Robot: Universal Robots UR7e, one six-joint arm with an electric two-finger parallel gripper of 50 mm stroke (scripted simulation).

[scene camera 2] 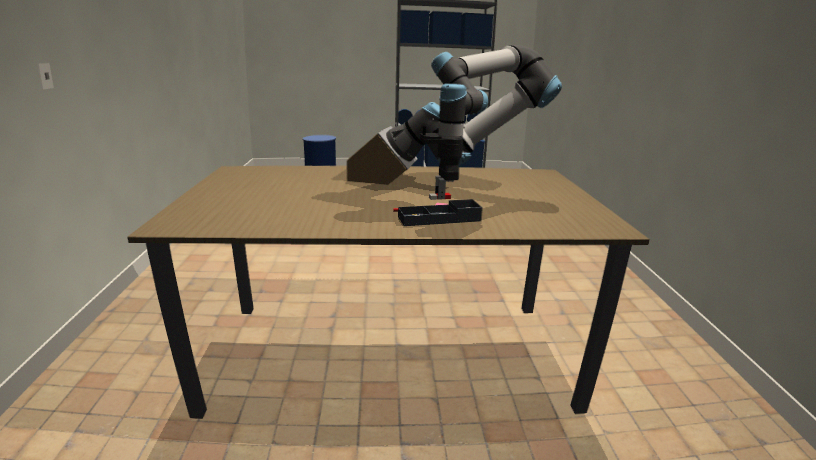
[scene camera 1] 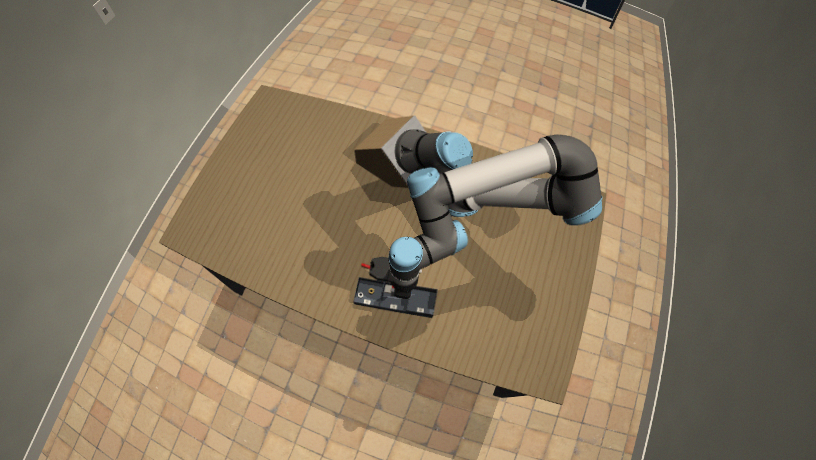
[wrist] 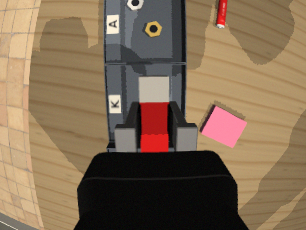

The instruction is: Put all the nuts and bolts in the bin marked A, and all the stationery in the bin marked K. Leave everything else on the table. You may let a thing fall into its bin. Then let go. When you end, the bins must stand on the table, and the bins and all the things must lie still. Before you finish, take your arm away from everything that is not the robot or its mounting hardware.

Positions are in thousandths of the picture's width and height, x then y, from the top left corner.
Scene:
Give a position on a pink pad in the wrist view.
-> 721, 546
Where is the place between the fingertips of the gripper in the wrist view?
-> At 505, 498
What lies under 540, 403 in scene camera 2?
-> The gripper.

